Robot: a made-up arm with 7 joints.
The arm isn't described. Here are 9 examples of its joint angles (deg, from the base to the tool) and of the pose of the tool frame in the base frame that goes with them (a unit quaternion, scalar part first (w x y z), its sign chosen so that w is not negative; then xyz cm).
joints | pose
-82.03 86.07 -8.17 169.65 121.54 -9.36 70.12 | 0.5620 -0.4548 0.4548 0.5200 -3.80 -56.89 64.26
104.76 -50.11 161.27 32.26 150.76 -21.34 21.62 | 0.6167 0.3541 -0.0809 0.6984 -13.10 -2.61 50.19
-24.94 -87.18 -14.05 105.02 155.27 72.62 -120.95 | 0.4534 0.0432 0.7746 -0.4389 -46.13 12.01 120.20
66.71 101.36 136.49 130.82 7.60 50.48 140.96 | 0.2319 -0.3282 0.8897 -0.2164 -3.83 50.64 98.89
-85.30 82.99 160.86 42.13 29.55 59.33 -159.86 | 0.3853 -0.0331 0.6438 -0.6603 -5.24 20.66 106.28
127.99 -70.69 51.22 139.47 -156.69 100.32 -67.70 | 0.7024 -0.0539 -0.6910 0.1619 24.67 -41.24 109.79
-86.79 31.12 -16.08 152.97 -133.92 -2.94 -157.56 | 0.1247 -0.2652 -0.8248 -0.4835 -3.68 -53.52 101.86
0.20 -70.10 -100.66 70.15 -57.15 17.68 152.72 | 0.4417 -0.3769 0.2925 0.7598 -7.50 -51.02 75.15
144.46 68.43 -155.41 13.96 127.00 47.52 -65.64 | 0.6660 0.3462 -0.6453 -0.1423 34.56 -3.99 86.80
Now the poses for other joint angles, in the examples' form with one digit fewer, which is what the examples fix.
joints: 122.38 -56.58 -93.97 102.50 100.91 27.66 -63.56
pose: 0.442 0.753 -0.417 -0.250 57.5 1.0 94.1
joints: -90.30 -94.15 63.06 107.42 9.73 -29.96 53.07
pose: 0.353 0.004 -0.815 0.459 29.8 47.7 87.3
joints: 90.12 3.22 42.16 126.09 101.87 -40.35 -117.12
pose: 0.442 0.594 -0.540 0.400 -10.2 33.7 113.2
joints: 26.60 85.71 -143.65 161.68 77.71 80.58 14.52
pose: 0.824 -0.454 -0.336 -0.038 56.8 0.5 78.5
